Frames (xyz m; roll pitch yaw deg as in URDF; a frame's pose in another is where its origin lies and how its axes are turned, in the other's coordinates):
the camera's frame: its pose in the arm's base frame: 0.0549 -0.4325 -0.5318 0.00 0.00 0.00
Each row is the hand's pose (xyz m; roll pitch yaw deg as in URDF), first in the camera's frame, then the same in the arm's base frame.
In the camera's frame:
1: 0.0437 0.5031 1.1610 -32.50 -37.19 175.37
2: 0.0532 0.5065 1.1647 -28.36 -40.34 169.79
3: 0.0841 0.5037 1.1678 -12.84 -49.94 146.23
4: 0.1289 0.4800 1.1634 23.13 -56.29 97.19
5: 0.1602 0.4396 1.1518 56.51 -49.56 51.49
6: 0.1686 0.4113 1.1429 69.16 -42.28 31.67
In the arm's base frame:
1: 0.0986 0.0706 0.6292 -32.50 -37.19 175.37
2: 0.1081 0.0740 0.6329 -28.36 -40.34 169.79
3: 0.1390 0.0712 0.6360 -12.84 -49.94 146.23
4: 0.1838 0.0475 0.6316 23.13 -56.29 97.19
5: 0.2151 0.0071 0.6200 56.51 -49.56 51.49
6: 0.2235 -0.0212 0.6111 69.16 -42.28 31.67

